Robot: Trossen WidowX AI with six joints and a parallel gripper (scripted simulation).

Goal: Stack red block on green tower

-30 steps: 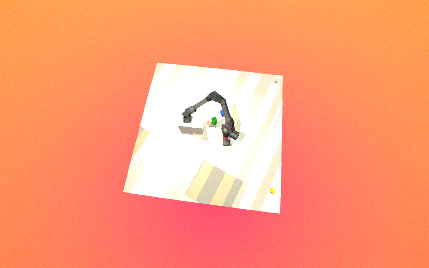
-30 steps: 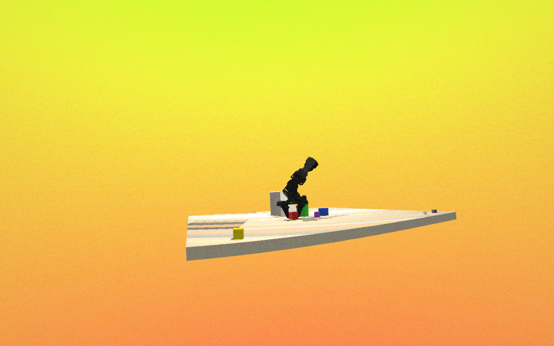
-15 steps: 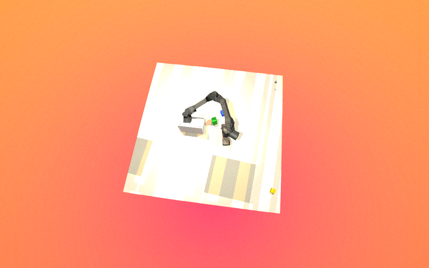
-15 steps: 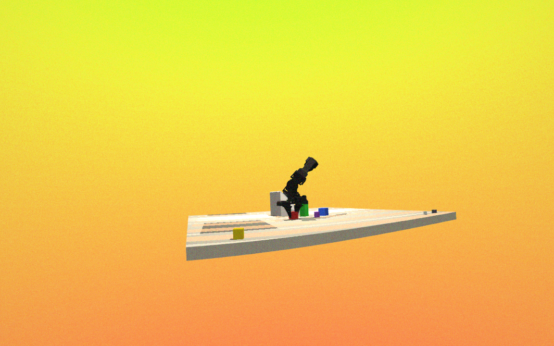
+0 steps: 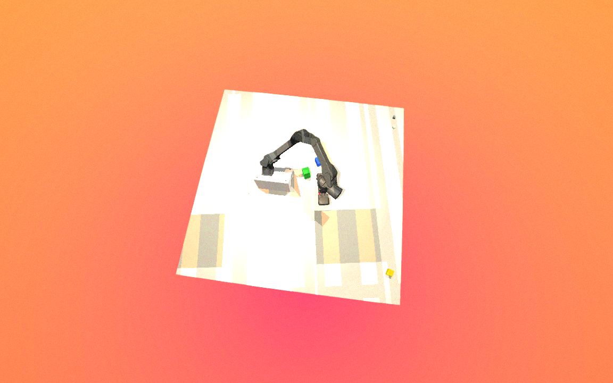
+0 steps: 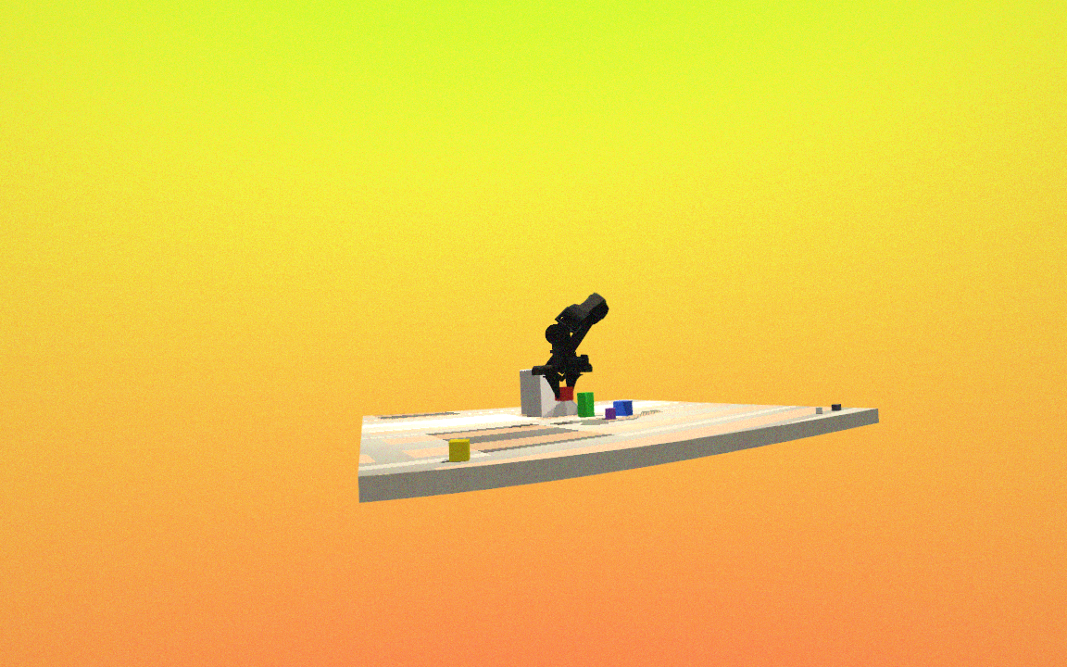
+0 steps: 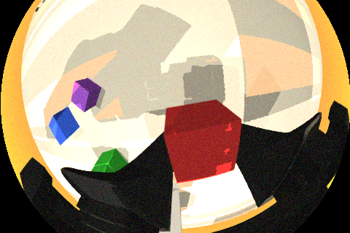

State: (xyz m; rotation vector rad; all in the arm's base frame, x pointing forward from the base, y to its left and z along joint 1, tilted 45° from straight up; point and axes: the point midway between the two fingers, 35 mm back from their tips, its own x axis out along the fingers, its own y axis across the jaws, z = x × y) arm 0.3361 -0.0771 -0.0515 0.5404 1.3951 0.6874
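The blue block lies 23 cm to the left of my gripper tip, 5 cm below it and 3 cm behind it. From my gripper tip the other things lie so: yellow block 43 cm to the right, 42 cm ahead, 6 cm below; red block 1 cm above; purple block 14 cm to the left, 6 cm below, 3 cm ahead.
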